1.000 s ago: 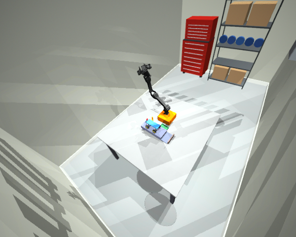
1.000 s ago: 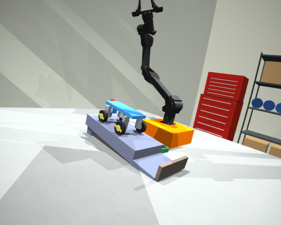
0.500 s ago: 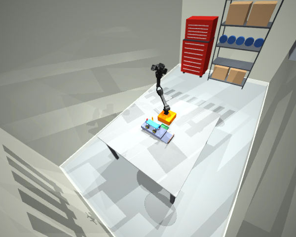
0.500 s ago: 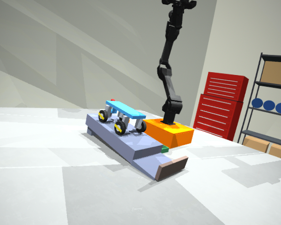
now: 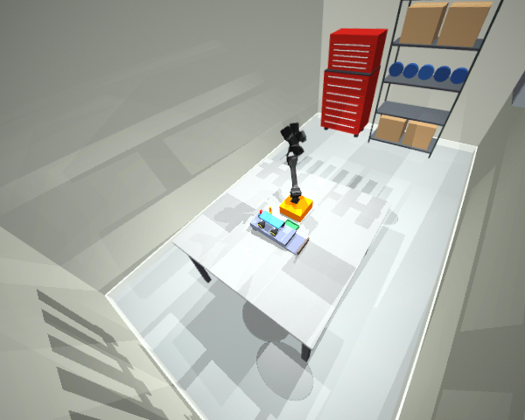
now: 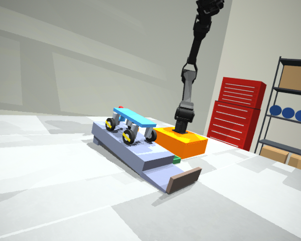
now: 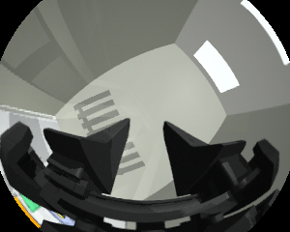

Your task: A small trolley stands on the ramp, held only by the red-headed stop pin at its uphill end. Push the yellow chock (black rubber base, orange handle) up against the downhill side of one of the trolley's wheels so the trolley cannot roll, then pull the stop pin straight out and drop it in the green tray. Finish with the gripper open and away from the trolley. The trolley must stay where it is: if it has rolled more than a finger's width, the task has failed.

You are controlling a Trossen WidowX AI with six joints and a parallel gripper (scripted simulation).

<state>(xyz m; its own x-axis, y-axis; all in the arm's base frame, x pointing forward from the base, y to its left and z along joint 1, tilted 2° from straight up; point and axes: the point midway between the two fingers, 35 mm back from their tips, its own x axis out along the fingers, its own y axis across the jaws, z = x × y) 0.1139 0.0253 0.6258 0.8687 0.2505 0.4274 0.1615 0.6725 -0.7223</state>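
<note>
Right now the yellow chock is 70 cm below my gripper tip, 21 cm to the right of it and 2 cm ahead of it. From my gripper tip the other things lie so: grey-blue ramp: 67 cm below, 16 cm ahead, 8 cm to the right; stop pin: 58 cm below, 21 cm to the right, 13 cm ahead; trolley: 60 cm below, 16 cm ahead, 9 cm to the right.
</note>
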